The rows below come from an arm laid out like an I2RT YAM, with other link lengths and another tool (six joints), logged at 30 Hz.
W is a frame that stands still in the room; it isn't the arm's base.
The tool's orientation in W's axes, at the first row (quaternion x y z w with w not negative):
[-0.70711, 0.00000, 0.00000, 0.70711]
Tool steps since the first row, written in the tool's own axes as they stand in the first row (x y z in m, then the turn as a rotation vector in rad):
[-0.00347, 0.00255, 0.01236, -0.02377, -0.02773, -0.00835]
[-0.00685, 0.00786, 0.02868, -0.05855, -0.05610, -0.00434]
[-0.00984, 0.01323, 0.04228, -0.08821, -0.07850, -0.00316]
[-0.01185, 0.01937, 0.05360, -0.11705, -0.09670, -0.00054]
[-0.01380, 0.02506, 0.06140, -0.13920, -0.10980, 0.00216]
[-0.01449, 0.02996, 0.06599, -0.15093, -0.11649, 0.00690]
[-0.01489, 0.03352, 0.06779, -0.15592, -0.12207, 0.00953]
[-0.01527, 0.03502, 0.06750, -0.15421, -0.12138, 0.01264]
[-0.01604, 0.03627, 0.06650, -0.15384, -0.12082, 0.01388]
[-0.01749, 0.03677, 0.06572, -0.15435, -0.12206, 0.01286]
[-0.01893, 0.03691, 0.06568, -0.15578, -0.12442, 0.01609]
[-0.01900, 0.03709, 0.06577, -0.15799, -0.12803, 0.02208]
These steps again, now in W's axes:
[-0.00347, 0.01236, -0.00255, -0.02377, -0.00835, 0.02773]
[-0.00685, 0.02868, -0.00786, -0.05855, -0.00434, 0.05610]
[-0.00984, 0.04228, -0.01323, -0.08821, -0.00316, 0.07850]
[-0.01185, 0.05360, -0.01937, -0.11705, -0.00054, 0.09670]
[-0.01380, 0.06140, -0.02506, -0.13920, 0.00216, 0.10980]
[-0.01449, 0.06599, -0.02996, -0.15093, 0.00690, 0.11649]
[-0.01489, 0.06779, -0.03352, -0.15592, 0.00953, 0.12207]
[-0.01527, 0.06750, -0.03502, -0.15421, 0.01264, 0.12138]
[-0.01604, 0.06650, -0.03627, -0.15384, 0.01388, 0.12082]
[-0.01749, 0.06572, -0.03677, -0.15435, 0.01286, 0.12206]
[-0.01893, 0.06568, -0.03691, -0.15578, 0.01609, 0.12442]
[-0.01900, 0.06577, -0.03709, -0.15799, 0.02208, 0.12803]

